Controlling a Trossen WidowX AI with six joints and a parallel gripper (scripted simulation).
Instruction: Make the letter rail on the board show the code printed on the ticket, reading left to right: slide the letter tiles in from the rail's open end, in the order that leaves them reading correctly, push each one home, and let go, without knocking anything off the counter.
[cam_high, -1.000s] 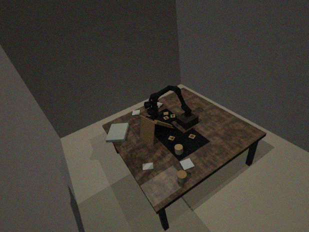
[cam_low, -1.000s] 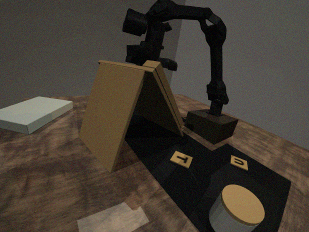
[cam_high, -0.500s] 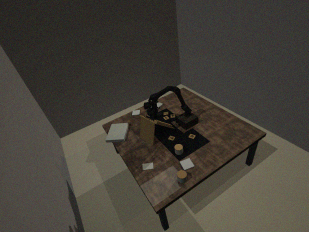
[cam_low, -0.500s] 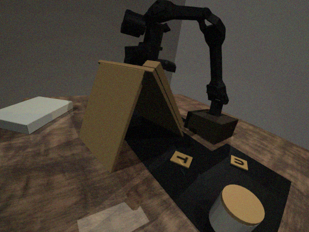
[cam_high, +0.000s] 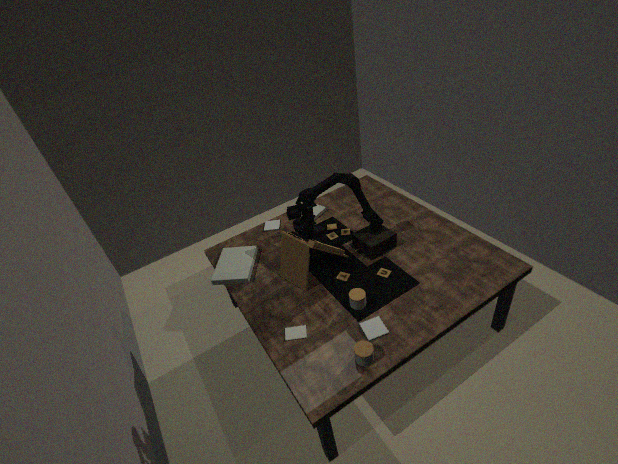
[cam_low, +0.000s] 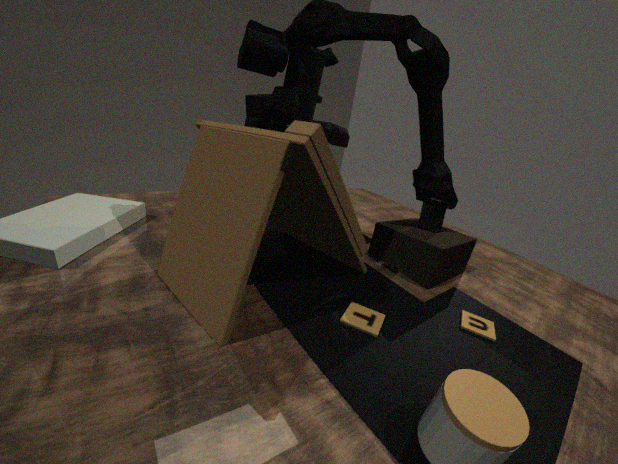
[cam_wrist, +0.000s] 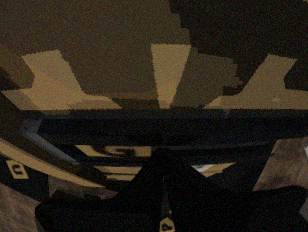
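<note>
Now: the tan tile marked g 4 cm to the left of my gripper tip. Also, from my gripper tip: white ticket 8 cm below, 6 cm behind, 5 cm to the right; then tile marked t 19 cm to the left, 17 cm below, 5 cm behind; then black mat 17 cm below, 17 cm behind, 10 cm to the left.
</note>
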